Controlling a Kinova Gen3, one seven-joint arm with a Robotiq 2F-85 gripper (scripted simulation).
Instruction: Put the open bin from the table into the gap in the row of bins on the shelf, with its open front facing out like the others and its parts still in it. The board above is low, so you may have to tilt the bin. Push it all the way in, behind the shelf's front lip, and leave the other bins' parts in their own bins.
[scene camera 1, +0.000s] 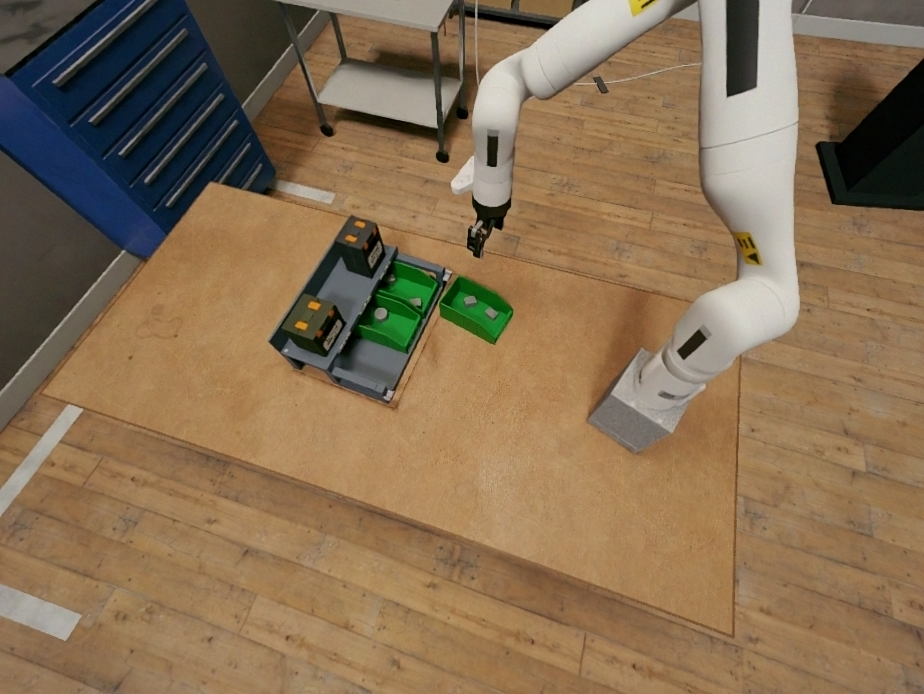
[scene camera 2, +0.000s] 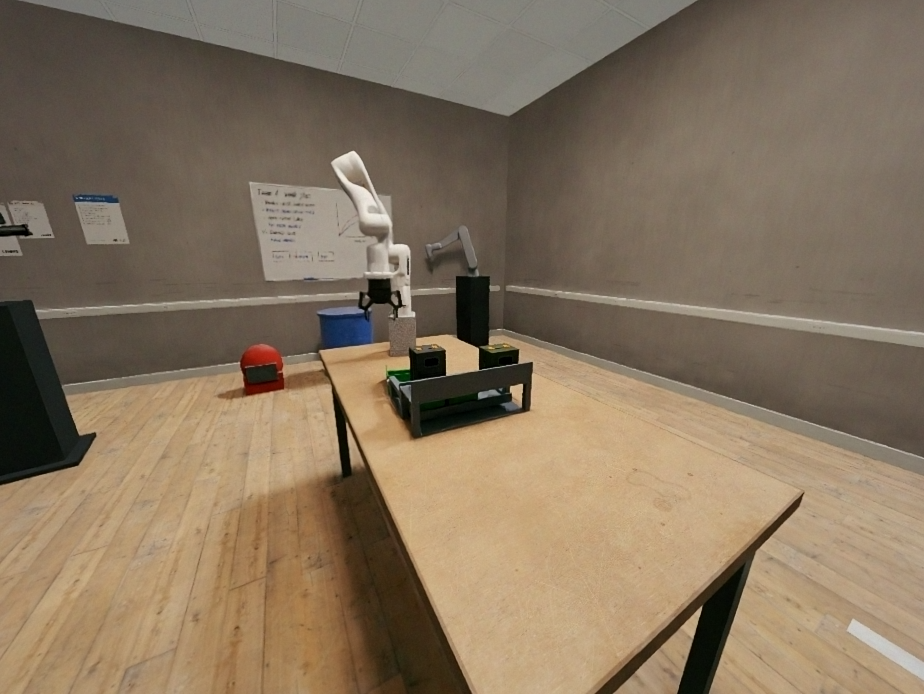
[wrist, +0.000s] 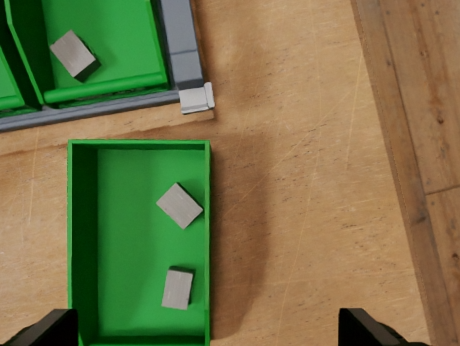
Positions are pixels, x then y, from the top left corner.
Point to the gripper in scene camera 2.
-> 381, 320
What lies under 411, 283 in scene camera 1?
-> A green bin.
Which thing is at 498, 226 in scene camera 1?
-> The gripper.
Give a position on a green bin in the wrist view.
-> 120, 244
